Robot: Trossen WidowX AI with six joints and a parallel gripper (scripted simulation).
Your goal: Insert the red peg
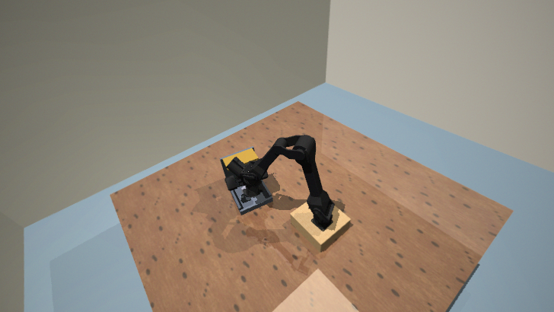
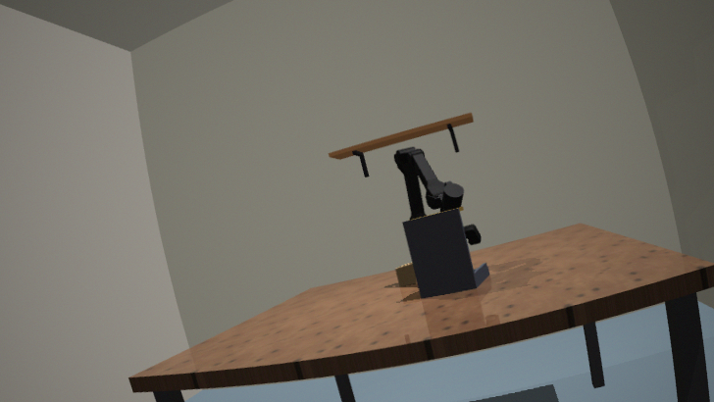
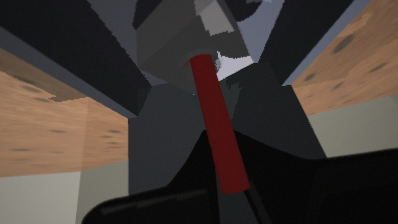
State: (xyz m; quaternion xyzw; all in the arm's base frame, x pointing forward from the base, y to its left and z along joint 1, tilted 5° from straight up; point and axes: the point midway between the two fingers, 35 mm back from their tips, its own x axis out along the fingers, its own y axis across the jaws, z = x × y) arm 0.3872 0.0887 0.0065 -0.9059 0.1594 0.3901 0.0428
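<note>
Now: gripper tip 3 cm past the red peg, 1 cm to the right of it and 1 cm above it. Also, from my gripper tip: back wall: 4 cm above, 3 cm ahead, 1 cm to the right; yellow roof: 14 cm above, 2 cm behind, 1 cm to the left.
</note>
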